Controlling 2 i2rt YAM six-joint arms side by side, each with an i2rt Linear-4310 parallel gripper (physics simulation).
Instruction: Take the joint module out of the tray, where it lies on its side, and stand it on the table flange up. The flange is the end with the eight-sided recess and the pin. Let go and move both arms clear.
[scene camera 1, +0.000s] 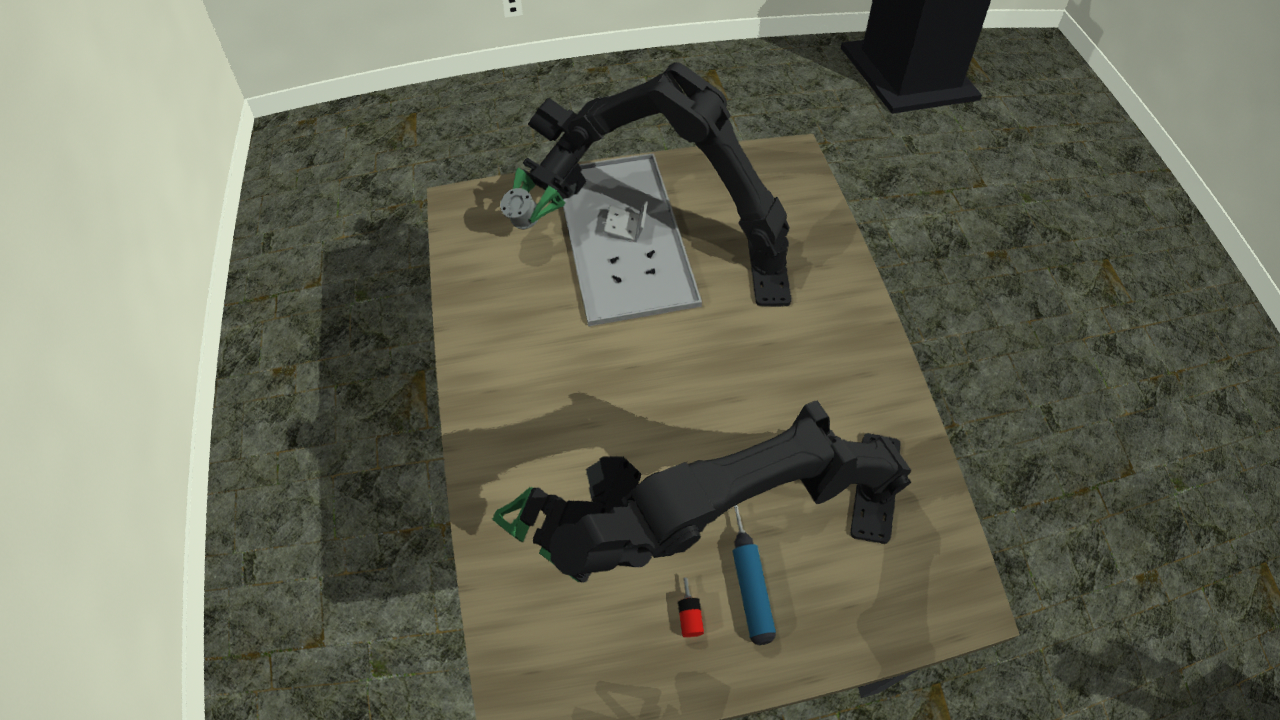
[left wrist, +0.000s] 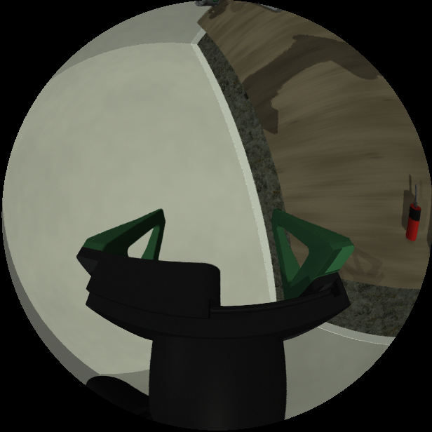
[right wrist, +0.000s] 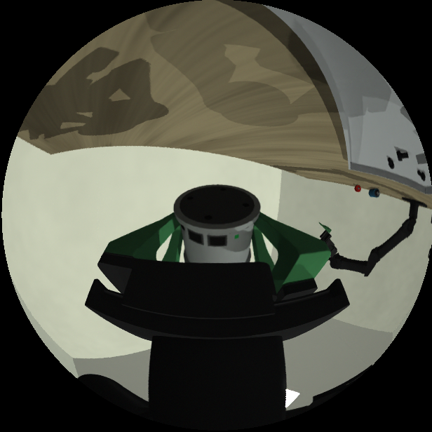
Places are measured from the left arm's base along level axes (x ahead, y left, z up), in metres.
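Pixels of known places: left gripper, between the fingertips: (scene camera 1: 518, 532); right gripper, between the fingertips: (scene camera 1: 519, 214); left arm's base, origin of its link: (scene camera 1: 875, 488); right arm's base, origin of its link: (scene camera 1: 768, 266).
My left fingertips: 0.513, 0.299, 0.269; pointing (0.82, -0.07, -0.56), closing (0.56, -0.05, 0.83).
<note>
For each thing: its top centre in the pictures, then the offset to it from my left fingertips, as dx, dy, dz. "spot": a spot on its surface instead. Level surfaces: height alone.
- grey joint module, centre of its top: (scene camera 1: 518, 194) +0.239, -0.678, -0.120
- table, height of its surface: dz -0.269
- tray, centre of its top: (scene camera 1: 623, 229) +0.050, -0.747, -0.253
- blue-handled screwdriver, a spot on its surface: (scene camera 1: 753, 591) spot: -0.331, -0.061, -0.228
- short red driver, centre of its top: (scene camera 1: 689, 603) -0.238, -0.023, -0.235
The grey joint module (scene camera 1: 516, 206) (right wrist: 217, 242) is held off the table (scene camera 1: 519, 358) (left wrist: 340, 125), just outside the left long side of the tray (scene camera 1: 640, 300) (right wrist: 372, 65). Its light end with a round recess and holes faces up in scene camera 1, and it looks about upright. Its dark end shows in the right wrist view. My right gripper (scene camera 1: 528, 202) (right wrist: 216, 215) is shut on its sides; its shadow lies on the table. My left gripper (left wrist: 217, 214) is open and empty, near the table's left edge in scene camera 1. The pin cannot be made out.
In the tray are a light bracket (scene camera 1: 619, 222) and several black screws (scene camera 1: 650, 271) (right wrist: 402, 154). A blue-handled screwdriver (scene camera 1: 753, 591) (right wrist: 374, 193) and a short red driver (scene camera 1: 690, 617) (left wrist: 413, 227) (right wrist: 357, 188) lie beside the left arm, toward the bottom of scene camera 1.
</note>
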